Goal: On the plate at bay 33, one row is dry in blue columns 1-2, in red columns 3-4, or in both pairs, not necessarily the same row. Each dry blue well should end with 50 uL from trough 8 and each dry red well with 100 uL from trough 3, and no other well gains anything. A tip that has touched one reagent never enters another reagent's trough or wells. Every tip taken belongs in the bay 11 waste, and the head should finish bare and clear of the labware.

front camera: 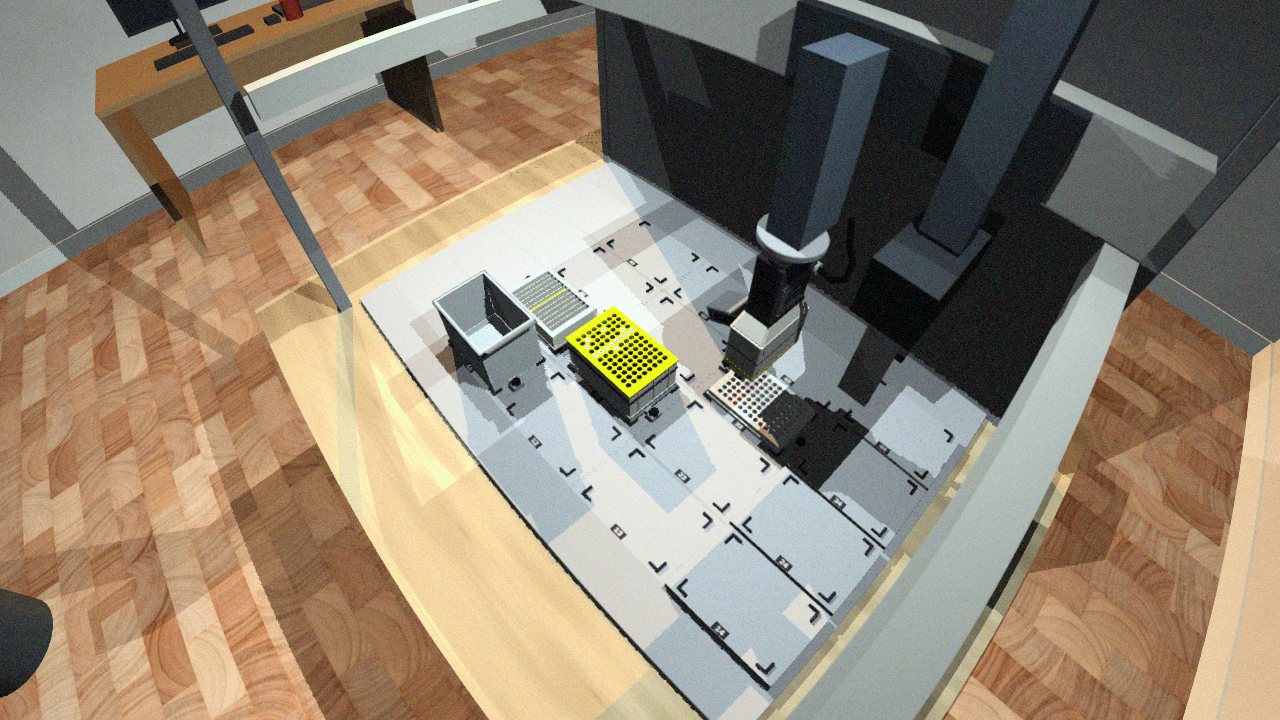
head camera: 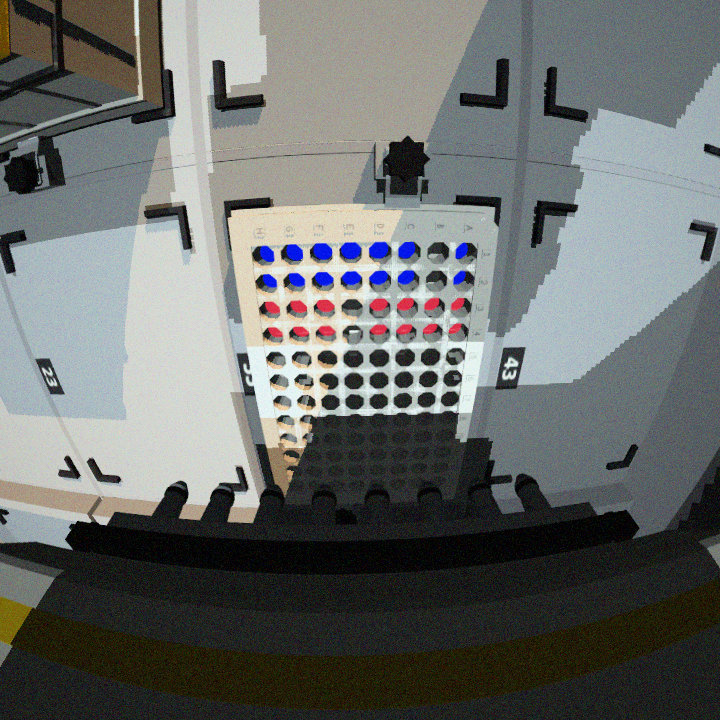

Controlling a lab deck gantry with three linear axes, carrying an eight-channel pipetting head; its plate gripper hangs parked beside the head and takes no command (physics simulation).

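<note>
The plate (front camera: 735, 412) (head camera: 349, 216) sits in bay 33. In the head view, blue fills columns 1-2 except row B, where both wells look dry; red fills columns 3-4 except row E, where both look dry. The pipetting head (front camera: 763, 338) (head camera: 349, 547) is above the plate's far-column side; its black channel ends show no tips that I can make out. The plate gripper cannot be told apart from the head's dark parts. The grey waste bin (front camera: 508, 360), yellow tip rack (front camera: 666, 359) and pale trough block (front camera: 586, 315) stand left of the plate. Trough liquids are too small to tell.
A black knob clamp (head camera: 406, 159) stands at the plate's column 1 edge. The tip rack's side (head camera: 151, 60) shows at the head view's upper left, with another knob (head camera: 22, 173) below it. Low black corner brackets mark the bays. A dark shadow covers the plate's higher columns.
</note>
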